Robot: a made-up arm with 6 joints. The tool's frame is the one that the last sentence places. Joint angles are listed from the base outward.
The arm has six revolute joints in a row. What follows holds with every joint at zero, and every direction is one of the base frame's.
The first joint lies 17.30 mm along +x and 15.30 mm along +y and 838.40 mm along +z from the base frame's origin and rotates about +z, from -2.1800 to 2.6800 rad.
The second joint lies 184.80 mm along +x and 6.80 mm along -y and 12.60 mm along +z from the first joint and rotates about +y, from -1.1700 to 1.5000 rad.
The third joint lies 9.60 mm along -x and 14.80 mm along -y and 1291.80 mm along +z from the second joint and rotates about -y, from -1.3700 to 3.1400 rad.
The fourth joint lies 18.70 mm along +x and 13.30 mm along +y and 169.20 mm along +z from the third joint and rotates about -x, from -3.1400 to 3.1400 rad.
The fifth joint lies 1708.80 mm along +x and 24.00 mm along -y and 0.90 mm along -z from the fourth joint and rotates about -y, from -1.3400 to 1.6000 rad.
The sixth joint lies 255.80 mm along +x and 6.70 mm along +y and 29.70 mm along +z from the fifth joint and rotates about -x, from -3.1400 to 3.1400 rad.
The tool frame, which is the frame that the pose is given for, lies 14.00 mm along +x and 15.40 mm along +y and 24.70 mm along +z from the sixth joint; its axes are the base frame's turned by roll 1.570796, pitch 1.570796 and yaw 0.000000 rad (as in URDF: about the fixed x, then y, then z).
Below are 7 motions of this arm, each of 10 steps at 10 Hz.
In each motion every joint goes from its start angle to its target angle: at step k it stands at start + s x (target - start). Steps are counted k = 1, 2, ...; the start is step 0. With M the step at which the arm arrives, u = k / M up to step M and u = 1 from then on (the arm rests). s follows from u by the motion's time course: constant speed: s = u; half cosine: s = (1 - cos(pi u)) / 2; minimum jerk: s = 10 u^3 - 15 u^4 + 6 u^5.
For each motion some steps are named. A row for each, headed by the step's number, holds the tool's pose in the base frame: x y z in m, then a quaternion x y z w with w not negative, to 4 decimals.
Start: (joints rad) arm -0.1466 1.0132 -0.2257 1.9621 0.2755 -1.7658
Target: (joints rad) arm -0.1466 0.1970 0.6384 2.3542 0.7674 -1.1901
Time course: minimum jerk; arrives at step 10
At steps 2, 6, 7, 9, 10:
2: 2.2209 -0.1905 -0.1329 0.0662 0.7627 -0.6173 0.1811
6: 2.6778 -0.2066 1.9187 0.0637 0.4468 -0.5733 0.6838
7: 2.4778 -0.1723 2.4508 0.0510 0.3177 -0.5676 0.7578
9: 2.1585 -0.1237 2.9320 0.0358 0.1780 -0.5643 0.8054
10: 2.1375 -0.1206 2.9566 0.0349 0.1700 -0.5642 0.8072

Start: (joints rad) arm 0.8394 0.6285 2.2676 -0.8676 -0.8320 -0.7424
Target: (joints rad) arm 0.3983 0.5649 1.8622 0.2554 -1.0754 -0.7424
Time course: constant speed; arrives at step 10
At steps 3, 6, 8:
3: 0.7205 0.6974 3.8548 0.2713 0.8394 0.2191 0.4168
6: 1.0059 0.6633 3.8349 0.4375 0.7882 0.0416 0.4308
8: 1.1869 0.5919 3.8089 0.5337 0.7291 -0.0800 0.4209

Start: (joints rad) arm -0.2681 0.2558 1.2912 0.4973 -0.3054 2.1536
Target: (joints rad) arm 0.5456 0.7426 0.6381 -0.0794 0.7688 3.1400
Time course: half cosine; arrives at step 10
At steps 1, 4, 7, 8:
1: 1.4476 -0.3957 3.8375 -0.1818 -0.5053 -0.7857 0.3070
4: 2.2106 0.0267 3.3797 -0.1751 -0.5871 -0.6744 0.4122
7: 2.6777 1.0391 2.4547 -0.1272 -0.6510 -0.5750 0.4790
8: 2.6620 1.3039 2.1939 -0.1230 -0.6598 -0.5612 0.4844

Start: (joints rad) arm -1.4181 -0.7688 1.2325 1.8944 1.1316 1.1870
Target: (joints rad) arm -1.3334 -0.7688 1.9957 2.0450 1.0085 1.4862
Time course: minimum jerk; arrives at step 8
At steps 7, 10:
7: -0.3648 2.4522 2.4277 0.4901 0.5877 -0.0598 0.6409
10: -0.3706 2.4596 2.4068 0.4856 0.5844 -0.0625 0.6471

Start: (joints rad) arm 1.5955 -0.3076 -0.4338 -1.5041 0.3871 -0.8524
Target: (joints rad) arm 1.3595 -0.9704 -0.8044 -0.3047 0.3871 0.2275
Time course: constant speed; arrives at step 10
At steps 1, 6, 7, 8, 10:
1: 0.1802 1.6827 2.0355 -0.1842 -0.9466 -0.0404 0.2615
6: 0.2878 1.2725 2.1970 0.2305 0.9257 0.0981 0.2835
7: 0.2908 1.1937 2.2092 0.2462 0.8826 0.1007 0.3877
8: 0.2890 1.1176 2.2142 0.2627 0.8272 0.0996 0.4867
10: 0.2740 0.9764 2.2031 0.2953 0.6824 0.0854 0.6632

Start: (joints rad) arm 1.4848 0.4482 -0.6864 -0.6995 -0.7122 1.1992
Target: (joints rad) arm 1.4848 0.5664 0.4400 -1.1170 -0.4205 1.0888
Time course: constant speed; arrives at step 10
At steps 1, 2, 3, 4, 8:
1: 0.0699 1.8215 0.3684 -0.6599 0.4948 -0.2188 0.5214
2: 0.0862 2.0051 0.4782 -0.6138 0.5242 -0.2049 0.5536
3: 0.1022 2.1754 0.6055 -0.5659 0.5527 -0.1884 0.5820
4: 0.1175 2.3307 0.7488 -0.5165 0.5802 -0.1695 0.6065
8: 0.1698 2.7710 1.4449 -0.3121 0.6760 -0.0702 0.6639

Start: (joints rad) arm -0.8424 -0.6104 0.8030 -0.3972 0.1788 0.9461
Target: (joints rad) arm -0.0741 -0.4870 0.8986 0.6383 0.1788 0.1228
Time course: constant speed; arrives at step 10
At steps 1, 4, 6, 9, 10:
1: -0.3431 0.3331 3.9145 0.5718 -0.4446 -0.4333 0.5363
4: -0.3515 0.2371 3.9403 0.5889 -0.3937 -0.3864 0.5907
6: -0.3401 0.1793 3.9559 0.5972 -0.3578 -0.3535 0.6248
9: -0.3018 0.1079 3.9771 0.6051 -0.3013 -0.3020 0.6722
10: -0.2845 0.0891 3.9835 0.6065 -0.2820 -0.2843 0.6869

